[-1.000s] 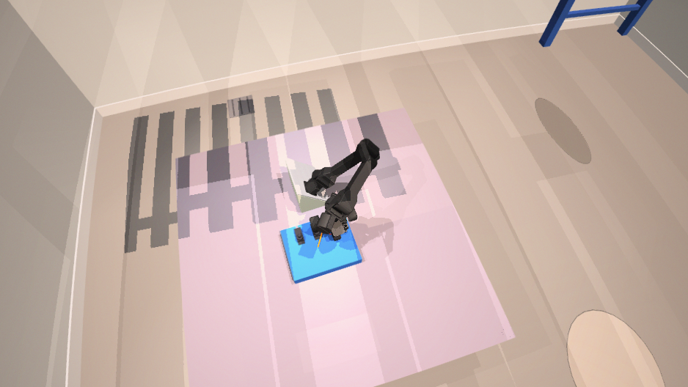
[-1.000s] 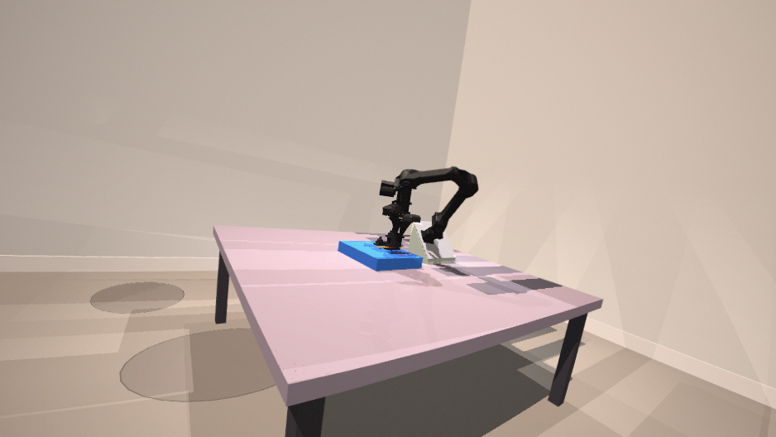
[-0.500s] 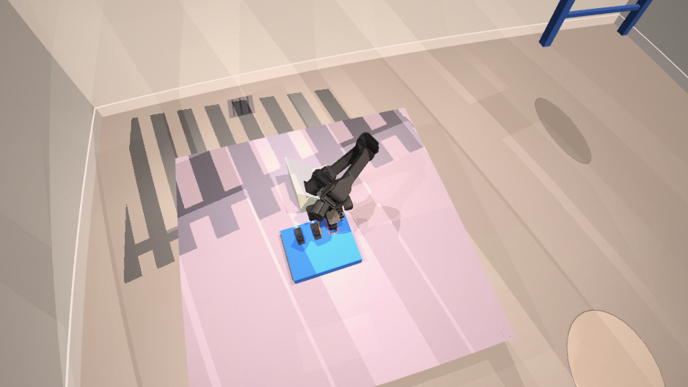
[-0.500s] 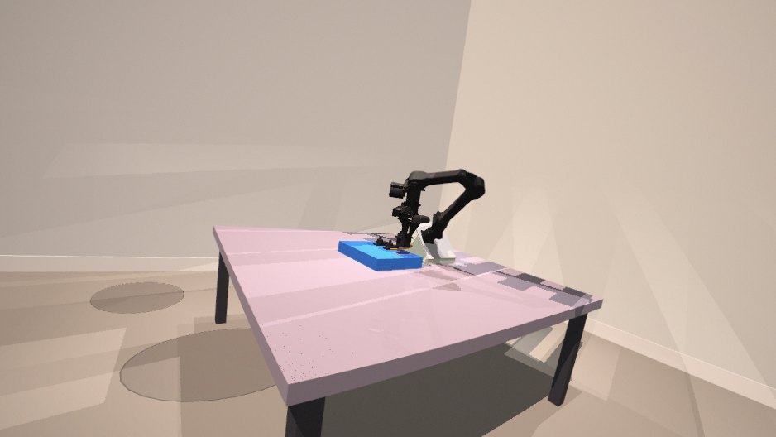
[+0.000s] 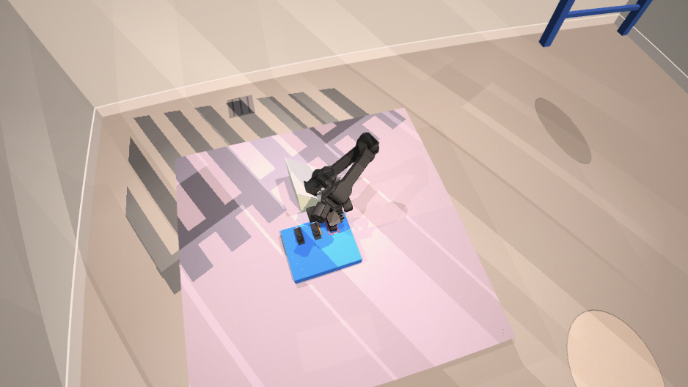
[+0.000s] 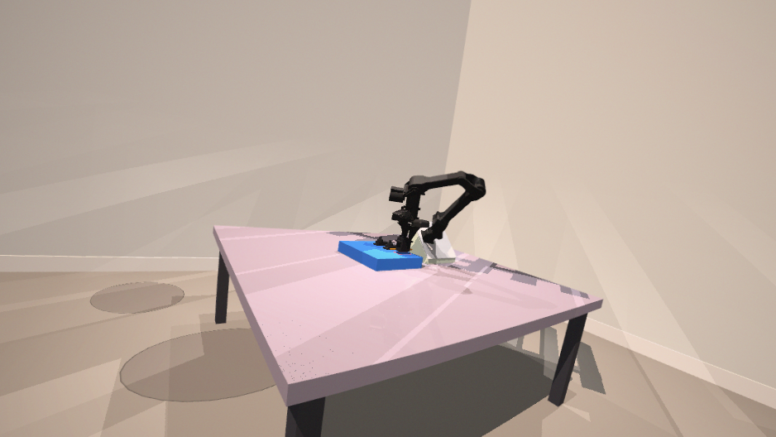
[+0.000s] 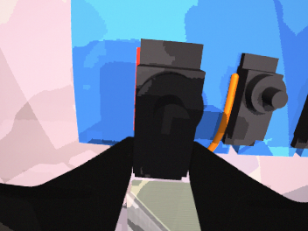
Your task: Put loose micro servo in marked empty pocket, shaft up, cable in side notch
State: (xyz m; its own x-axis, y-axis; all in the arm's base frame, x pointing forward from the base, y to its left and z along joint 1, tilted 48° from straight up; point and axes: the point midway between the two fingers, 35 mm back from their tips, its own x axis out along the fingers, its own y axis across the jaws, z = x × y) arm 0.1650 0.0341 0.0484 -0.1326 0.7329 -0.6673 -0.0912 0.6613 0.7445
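The blue deck is 13 cm ahead of my gripper tip, 6 cm to the right of it and 8 cm below it.
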